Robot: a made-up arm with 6 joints.
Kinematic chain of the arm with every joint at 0, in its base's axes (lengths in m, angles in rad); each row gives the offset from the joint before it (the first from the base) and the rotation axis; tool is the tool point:
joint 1: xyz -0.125 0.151 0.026 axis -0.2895 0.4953 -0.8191
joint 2: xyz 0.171 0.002 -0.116 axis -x
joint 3: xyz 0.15 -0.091 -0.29 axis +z
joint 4: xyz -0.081 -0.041 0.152 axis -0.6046 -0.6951 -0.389
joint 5: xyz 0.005 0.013 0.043 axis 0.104 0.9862 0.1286
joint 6: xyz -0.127 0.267 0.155 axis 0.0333 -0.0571 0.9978
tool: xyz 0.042 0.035 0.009
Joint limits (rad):
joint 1: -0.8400..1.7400
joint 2: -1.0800..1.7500
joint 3: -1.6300..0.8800
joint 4: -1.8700..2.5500
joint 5: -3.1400..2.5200
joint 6: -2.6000..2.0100
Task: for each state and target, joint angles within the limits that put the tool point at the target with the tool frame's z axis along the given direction. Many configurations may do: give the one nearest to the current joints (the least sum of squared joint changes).
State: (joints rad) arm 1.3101 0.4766 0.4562 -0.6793 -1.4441 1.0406
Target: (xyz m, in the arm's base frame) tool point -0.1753 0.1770 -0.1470 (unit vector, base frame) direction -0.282 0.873 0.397
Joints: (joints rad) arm 1.7400 -0.2091 0.5684 -0.8013 -2.2916 0.6962
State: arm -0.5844 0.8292 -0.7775 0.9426 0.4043 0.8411
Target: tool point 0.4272 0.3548 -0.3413 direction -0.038 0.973 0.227
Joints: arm -0.1866 0.3074 -0.7976 1.1987 0.0078 0.8264
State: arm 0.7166 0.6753 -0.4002 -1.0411 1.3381 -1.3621
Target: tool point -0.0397 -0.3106 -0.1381 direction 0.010 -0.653 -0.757
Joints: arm 1.3636 0.4069 -0.2341 -1.3847 1.2022 -1.5904
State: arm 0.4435 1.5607 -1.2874 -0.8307 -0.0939 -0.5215
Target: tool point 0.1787 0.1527 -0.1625 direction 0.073 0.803 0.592
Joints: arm 0.6106 1.3531 -1.1427 -1.2601 -0.7690 -0.9961
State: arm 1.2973 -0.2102 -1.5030 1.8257 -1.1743 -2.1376
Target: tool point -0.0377 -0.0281 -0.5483 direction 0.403 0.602 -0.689
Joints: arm 0.8887 -0.9541 -1.5963 1.4315 -1.7928 -1.9848
